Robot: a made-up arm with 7 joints.
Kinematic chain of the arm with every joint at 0, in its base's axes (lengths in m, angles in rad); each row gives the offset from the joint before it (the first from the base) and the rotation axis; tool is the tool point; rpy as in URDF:
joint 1: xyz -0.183 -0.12 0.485 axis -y
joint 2: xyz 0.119 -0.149 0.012 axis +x
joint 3: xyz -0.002 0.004 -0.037 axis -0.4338 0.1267 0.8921
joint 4: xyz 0 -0.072 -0.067 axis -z
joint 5: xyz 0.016 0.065 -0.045 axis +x
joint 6: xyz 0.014 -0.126 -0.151 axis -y
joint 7: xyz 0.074 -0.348 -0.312 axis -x
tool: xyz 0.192 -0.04 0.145 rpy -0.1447 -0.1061 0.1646
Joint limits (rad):
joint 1: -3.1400..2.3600
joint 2: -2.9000..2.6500
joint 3: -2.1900..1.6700
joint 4: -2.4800..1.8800
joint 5: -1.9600..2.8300
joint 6: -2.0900..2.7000
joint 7: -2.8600..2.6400
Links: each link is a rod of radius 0.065 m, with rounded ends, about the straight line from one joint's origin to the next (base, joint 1, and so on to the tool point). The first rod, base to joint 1, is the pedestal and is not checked.
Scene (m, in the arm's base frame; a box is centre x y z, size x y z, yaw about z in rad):
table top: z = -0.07
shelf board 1: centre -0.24 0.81 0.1 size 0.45 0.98 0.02 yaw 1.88
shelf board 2: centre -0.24 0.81 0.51 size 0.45 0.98 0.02 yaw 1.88
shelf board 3: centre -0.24 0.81 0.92 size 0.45 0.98 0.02 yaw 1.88
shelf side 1: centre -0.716 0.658 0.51 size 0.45 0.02 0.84 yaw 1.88
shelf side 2: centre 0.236 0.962 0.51 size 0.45 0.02 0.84 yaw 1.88
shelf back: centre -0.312 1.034 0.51 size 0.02 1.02 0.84 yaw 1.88
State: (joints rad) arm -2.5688 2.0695 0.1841 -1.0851 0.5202 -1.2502 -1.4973
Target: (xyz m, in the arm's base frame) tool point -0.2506 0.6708 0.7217
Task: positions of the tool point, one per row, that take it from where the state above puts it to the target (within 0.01 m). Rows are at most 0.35 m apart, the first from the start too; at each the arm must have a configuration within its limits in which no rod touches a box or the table.
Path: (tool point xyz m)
1: -0.0485 0.6882 0.2872
2: 0.2461 0.5682 0.2513
3: 0.4759 0.3441 0.1855
4: 0.6020 0.0466 0.1086
5: 0.5006 0.2117 0.1554
6: 0.4044 0.3236 0.2397
7: 0.3324 0.3815 0.3496
8: 0.2995 0.4540 0.5502
9: 0.1750 0.5341 0.7041
10: -0.0210 0.6132 0.7695
11: -0.2506 0.6708 0.7217

